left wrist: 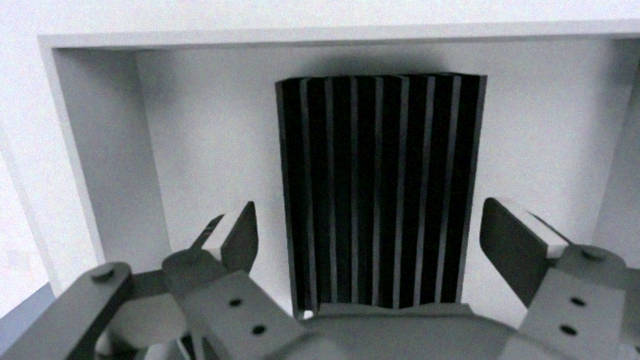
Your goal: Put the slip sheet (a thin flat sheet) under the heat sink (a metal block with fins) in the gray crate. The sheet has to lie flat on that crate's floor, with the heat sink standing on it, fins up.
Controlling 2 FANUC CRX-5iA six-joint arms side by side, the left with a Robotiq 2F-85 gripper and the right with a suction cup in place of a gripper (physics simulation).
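The heat sink (378, 190), a dark block with long parallel fins facing the camera, is in the gray crate (300, 37), near the middle of its floor. My left gripper (369, 225) is open, with one finger to the left of the heat sink and the other to the right, both apart from it. The near end of the heat sink is hidden behind the gripper's body. The slip sheet does not show in the left wrist view; whether anything lies under the heat sink is hidden. My right suction cup is not in view.
The crate's left wall (110, 150) and far wall rim rise around the heat sink, and part of the right wall shows at the right edge. A light surface lies outside the crate at the left, with a blue-gray patch (30, 315) at the lower left.
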